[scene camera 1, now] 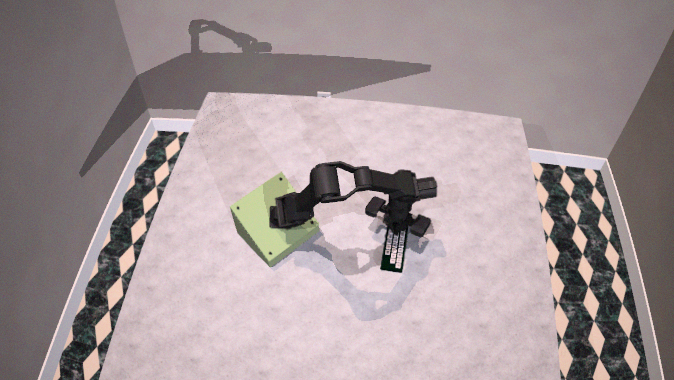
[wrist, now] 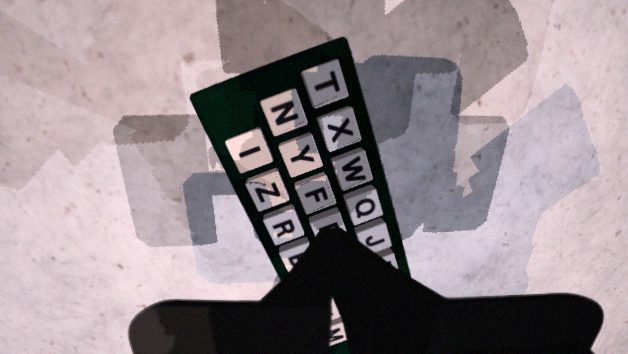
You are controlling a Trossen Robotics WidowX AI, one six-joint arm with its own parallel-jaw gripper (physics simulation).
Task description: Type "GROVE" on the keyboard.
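Seen in the pictures: gripper, fingertip midpoint: (scene camera 1: 396, 234) (wrist: 330, 237); arm's base, link origin: (scene camera 1: 280, 217).
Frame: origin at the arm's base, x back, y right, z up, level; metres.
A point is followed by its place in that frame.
The dark green keyboard (scene camera 1: 391, 268) @(x -0.296, y 0.181, z -0.071 m) (wrist: 220, 112) @(x -0.335, y 0.006, z -0.071 m) with pale letter keys lies on the table, partly under the arm. My gripper (scene camera 1: 397, 231) @(x -0.335, y 0.073, z -0.060 m) (wrist: 330, 237) @(x -0.335, y 0.073, z -0.060 m) is shut and empty, pointing down at the keyboard. In the wrist view its tips cover part of the E key (wrist: 325, 223) @(x -0.336, y 0.069, z -0.066 m), just beyond the F key (wrist: 315, 194) @(x -0.342, y 0.056, z -0.066 m). Whether they touch it, I cannot tell. The R key (wrist: 283, 228) @(x -0.321, y 0.059, z -0.066 m) is to the left of the tips, and the J key (wrist: 374, 236) @(x -0.349, y 0.091, z -0.066 m) is to the right. The fingers hide much of the lower keyboard; G, O and V cannot be read.
The arm's base stands on a light green sloped block (scene camera 1: 255, 220) @(x 0.072, y 0.012, z 0.018 m) left of the keyboard. The pale table (scene camera 1: 320, 335) @(x -0.064, y 0.352, z -0.082 m) has edges at left, right and back. Shadows of the arm fall across the table around the keyboard.
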